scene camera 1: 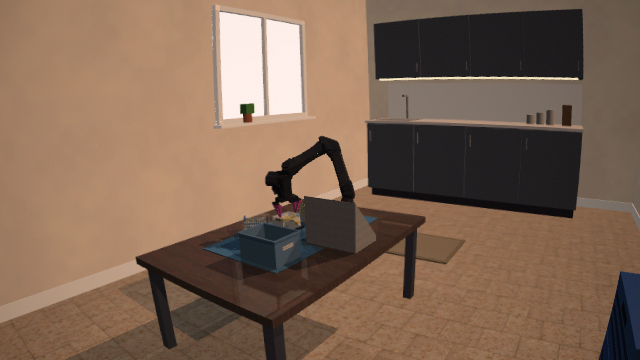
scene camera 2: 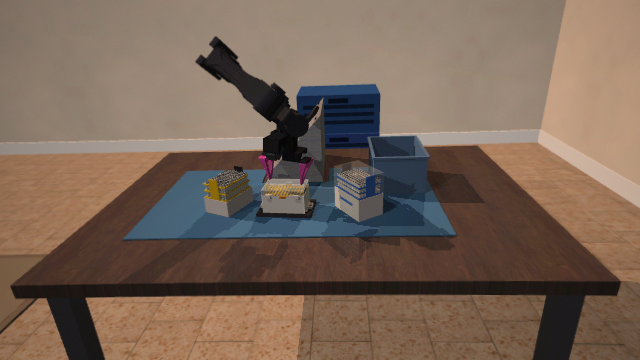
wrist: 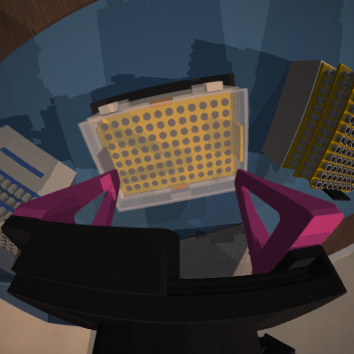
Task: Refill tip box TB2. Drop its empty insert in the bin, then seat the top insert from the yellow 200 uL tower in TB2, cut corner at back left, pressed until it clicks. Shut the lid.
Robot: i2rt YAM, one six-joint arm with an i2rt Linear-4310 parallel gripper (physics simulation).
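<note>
The tip box stands on a black base on the blue mat, with the yellow holed insert inside its clear walls. No tips show in the insert. My gripper is open, its magenta fingers at the two ends of the box's rear part, near rim height; contact is unclear. The yellow tower, with stacked tip inserts on a pale base, stands left of the box in the second scene view and right in the wrist view. The bin is an open blue-grey tub.
A blue tower under a clear cover stands between the tip box and the bin in the second scene view. A grey slanted panel stands behind the tip box. The blue mat lies on the brown table.
</note>
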